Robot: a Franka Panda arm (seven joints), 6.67 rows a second.
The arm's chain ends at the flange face. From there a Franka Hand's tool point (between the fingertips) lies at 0.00 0.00 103.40 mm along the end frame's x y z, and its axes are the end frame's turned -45 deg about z.
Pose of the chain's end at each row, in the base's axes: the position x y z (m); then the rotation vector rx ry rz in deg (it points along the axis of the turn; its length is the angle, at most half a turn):
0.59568 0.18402 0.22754 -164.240 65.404 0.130
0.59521 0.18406 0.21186 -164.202 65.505 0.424
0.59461 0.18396 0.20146 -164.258 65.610 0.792
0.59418 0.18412 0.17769 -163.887 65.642 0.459
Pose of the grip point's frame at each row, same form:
0.59769 0.18947 0.12430 -176.971 -2.429 -1.781
0.59690 0.18963 0.10862 -176.904 -2.320 -1.507
0.59584 0.18953 0.09822 -176.902 -2.244 -1.113
0.59600 0.19010 0.07448 -176.674 -2.073 -1.615

